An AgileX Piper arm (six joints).
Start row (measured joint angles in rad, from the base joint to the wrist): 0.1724 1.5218 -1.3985 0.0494 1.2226 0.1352
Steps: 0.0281 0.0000 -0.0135 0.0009 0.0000 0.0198; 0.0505 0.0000 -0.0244 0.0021 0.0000 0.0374; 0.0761 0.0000 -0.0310 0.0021 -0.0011 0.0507; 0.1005 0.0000 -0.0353 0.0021 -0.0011 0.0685; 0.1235 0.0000 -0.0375 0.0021 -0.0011 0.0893; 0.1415 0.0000 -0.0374 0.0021 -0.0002 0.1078; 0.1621 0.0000 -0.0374 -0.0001 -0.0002 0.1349; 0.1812 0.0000 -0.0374 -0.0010 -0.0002 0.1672; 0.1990 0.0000 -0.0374 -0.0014 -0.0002 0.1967; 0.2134 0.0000 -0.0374 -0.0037 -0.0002 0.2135
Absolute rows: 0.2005 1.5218 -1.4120 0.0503 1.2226 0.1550; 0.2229 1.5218 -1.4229 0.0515 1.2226 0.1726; 0.2485 1.5218 -1.4295 0.0515 1.2215 0.1859; 0.2729 1.5218 -1.4338 0.0515 1.2215 0.2037; 0.2959 1.5218 -1.4360 0.0515 1.2215 0.2245; 0.3139 1.5218 -1.4359 0.0515 1.2224 0.2430; 0.3345 1.5218 -1.4359 0.0493 1.2224 0.2701; 0.3536 1.5218 -1.4359 0.0484 1.2224 0.3024; 0.3714 1.5218 -1.4359 0.0480 1.2224 0.3319; 0.3858 1.5218 -1.4359 0.0457 1.2224 0.3487
